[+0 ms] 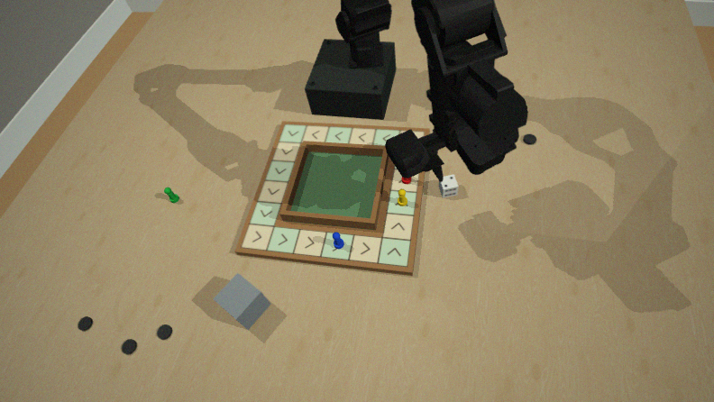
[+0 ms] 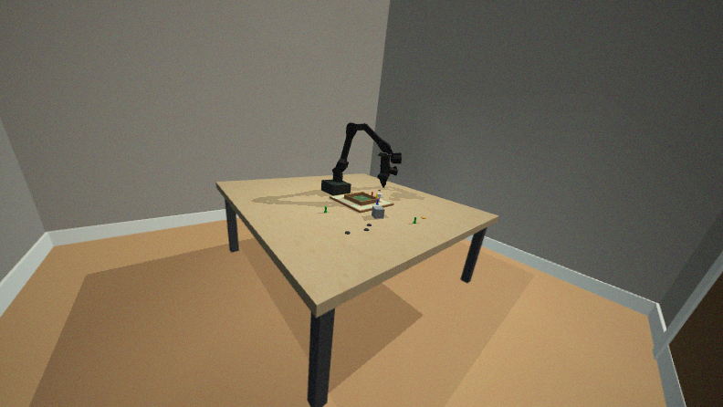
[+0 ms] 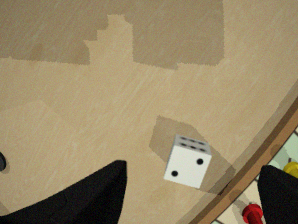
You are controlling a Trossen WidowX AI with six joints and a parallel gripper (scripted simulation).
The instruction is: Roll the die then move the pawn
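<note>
Now: gripper tip 20 mm past the white die, 10 mm to the left of it and 70 mm above it. Also, from my gripper tip: red pawn (40 mm behind, 80 mm to the right, 50 mm below); then yellow pawn (80 mm to the right, 50 mm below); then blue pawn (80 mm ahead, 190 mm to the right, 50 mm below).
</note>
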